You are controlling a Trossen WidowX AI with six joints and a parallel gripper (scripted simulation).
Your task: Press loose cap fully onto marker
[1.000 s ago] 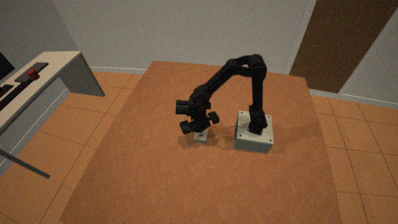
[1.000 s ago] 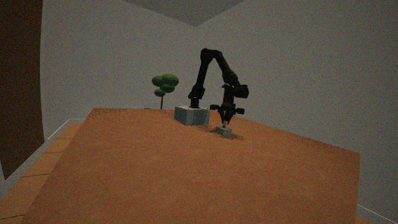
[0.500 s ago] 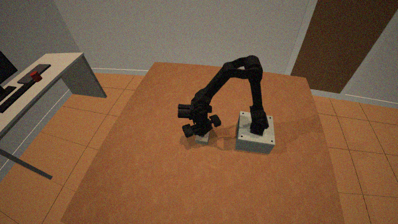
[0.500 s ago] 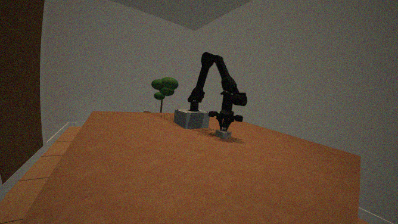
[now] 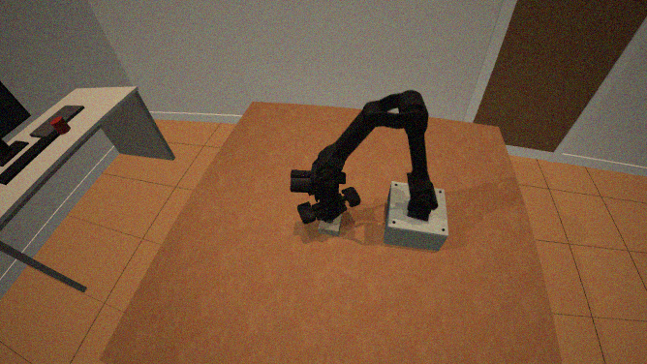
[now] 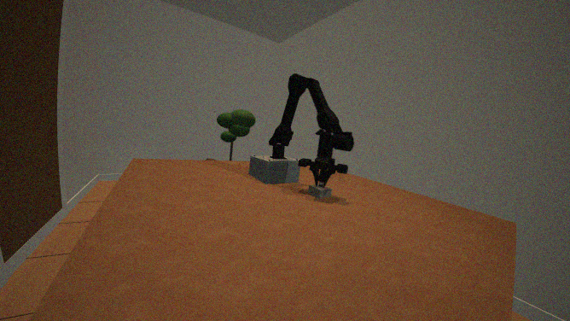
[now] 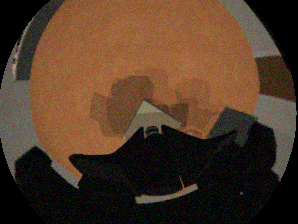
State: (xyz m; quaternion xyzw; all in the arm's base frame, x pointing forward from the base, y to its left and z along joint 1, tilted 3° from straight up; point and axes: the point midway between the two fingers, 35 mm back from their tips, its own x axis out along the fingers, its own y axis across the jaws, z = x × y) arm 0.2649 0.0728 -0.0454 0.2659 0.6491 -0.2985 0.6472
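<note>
Right now the dark cap is 5 cm above my gripper tip and 1 cm to the left of it.
</note>
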